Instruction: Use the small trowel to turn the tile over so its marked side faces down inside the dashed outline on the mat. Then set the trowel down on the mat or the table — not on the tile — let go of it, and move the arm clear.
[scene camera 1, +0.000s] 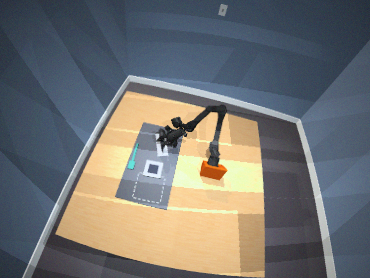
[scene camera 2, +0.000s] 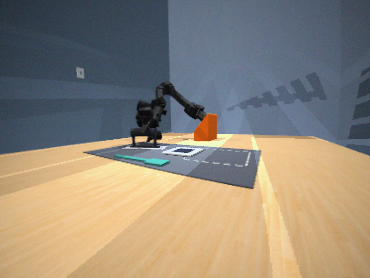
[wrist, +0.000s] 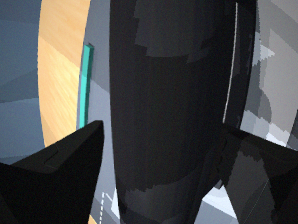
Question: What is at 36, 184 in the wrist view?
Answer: The gripper.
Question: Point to a teal trowel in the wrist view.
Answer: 88, 51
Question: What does the gripper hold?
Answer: Nothing.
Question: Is the gripper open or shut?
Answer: Open.
